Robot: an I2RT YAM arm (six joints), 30 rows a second.
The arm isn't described. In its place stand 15 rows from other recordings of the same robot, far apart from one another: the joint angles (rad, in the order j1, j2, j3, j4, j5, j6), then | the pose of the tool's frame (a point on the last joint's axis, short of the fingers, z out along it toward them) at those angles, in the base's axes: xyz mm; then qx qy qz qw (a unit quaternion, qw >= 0).
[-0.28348, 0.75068, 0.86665, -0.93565, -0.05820, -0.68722] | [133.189 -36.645 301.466 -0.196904 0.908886 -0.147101 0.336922]
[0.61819, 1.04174, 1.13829, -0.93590, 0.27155, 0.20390] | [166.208 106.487 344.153 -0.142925 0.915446 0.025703 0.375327]
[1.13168, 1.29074, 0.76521, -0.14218, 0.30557, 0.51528] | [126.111 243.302 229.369 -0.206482 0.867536 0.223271 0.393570]
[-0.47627, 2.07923, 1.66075, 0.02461, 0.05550, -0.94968] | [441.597 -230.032 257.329 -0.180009 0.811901 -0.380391 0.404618]
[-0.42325, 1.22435, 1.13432, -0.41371, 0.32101, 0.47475] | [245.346 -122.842 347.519 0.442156 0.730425 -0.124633 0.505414]
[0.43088, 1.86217, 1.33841, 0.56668, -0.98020, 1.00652] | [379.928 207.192 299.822 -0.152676 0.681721 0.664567 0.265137]
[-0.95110, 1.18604, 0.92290, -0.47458, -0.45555, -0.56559] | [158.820 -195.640 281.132 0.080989 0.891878 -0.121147 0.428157]
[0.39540, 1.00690, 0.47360, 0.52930, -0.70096, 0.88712] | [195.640 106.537 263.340 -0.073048 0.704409 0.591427 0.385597]
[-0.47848, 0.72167, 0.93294, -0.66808, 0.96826, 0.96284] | [104.827 -87.413 356.413 0.680641 0.402142 -0.271349 0.548981]
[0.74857, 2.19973, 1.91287, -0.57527, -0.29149, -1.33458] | [357.627 346.175 233.142 -0.826433 0.424982 0.031251 0.367997]
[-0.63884, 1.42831, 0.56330, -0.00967, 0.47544, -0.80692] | [194.866 -165.033 146.204 0.003346 0.917118 -0.385294 0.102134]
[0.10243, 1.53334, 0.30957, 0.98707, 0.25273, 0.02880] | [254.878 17.251 141.892 0.049231 0.781729 -0.058560 0.618908]
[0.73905, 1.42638, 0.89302, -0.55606, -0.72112, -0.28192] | [183.819 199.324 212.565 -0.517380 0.751782 0.384255 0.139610]
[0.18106, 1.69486, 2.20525, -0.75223, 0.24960, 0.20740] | [338.456 53.020 521.528 0.087038 0.780037 0.021944 0.619261]
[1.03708, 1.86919, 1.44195, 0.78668, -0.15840, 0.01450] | [222.890 388.230 357.318 -0.334422 0.463129 0.450283 0.686235]
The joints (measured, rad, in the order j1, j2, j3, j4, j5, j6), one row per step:
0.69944, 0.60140, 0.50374, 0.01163, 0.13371, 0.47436
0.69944, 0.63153, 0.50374, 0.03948, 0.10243, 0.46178
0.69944, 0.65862, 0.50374, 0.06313, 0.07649, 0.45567
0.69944, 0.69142, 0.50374, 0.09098, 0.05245, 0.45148
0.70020, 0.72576, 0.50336, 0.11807, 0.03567, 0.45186
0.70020, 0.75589, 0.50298, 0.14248, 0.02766, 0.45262
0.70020, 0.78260, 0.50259, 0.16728, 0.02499, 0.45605
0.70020, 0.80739, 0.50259, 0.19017, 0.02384, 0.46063
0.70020, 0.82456, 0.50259, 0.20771, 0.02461, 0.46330
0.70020, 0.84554, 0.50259, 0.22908, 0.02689, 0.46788
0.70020, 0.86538, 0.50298, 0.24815, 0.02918, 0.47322
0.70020, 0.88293, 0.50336, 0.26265, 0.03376, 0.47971
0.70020, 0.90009, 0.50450, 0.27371, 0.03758, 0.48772
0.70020, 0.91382, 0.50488, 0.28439, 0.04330, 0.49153
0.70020, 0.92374, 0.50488, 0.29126, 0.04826, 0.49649
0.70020, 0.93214, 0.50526, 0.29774, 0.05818, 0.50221
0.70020, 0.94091, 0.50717, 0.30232, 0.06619, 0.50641
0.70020, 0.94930, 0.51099, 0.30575, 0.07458, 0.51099
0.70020, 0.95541, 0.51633, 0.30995, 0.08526, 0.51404
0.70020, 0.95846, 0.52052, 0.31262, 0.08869, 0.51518
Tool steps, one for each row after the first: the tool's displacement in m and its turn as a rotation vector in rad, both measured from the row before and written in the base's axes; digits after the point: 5 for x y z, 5 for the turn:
0.00363, 0.00450, -0.00131, -0.00986, -0.00338, 0.03225
0.00325, 0.00394, -0.00147, -0.00542, 0.00065, 0.02638
0.00403, 0.00451, -0.00204, -0.00482, 0.00277, 0.02433
0.00423, 0.00452, -0.00270, -0.00333, 0.00715, 0.01742
0.00389, 0.00365, -0.00249, -0.00268, 0.00569, 0.00788
0.00353, 0.00310, -0.00202, 0.00141, 0.00408, 0.00227
0.00328, 0.00282, -0.00187, 0.00243, 0.00438, 0.00062
0.00230, 0.00190, -0.00117, 0.00224, 0.00132, -0.00107
0.00282, 0.00227, -0.00151, 0.00361, 0.00238, -0.00279
0.00265, 0.00213, -0.00148, 0.00371, 0.00343, -0.00288
0.00236, 0.00178, -0.00161, 0.00293, 0.00570, -0.00530
0.00228, 0.00174, -0.00169, 0.00272, 0.00840, -0.00475
0.00186, 0.00131, -0.00138, 0.00073, 0.00391, -0.00614
0.00134, 0.00090, -0.00121, 0.00146, 0.00492, -0.00554
0.00127, 0.00061, -0.00082, 0.00256, 0.00378, -0.01057
0.00132, 0.00074, -0.00057, 0.00108, 0.00355, -0.00849
0.00136, 0.00076, 0.00005, 0.00209, 0.00283, -0.00892
0.00123, 0.00054, 0.00112, 0.00361, -0.00176, -0.01099
0.00066, 0.00039, 0.00116, 0.00305, -0.00254, -0.00355

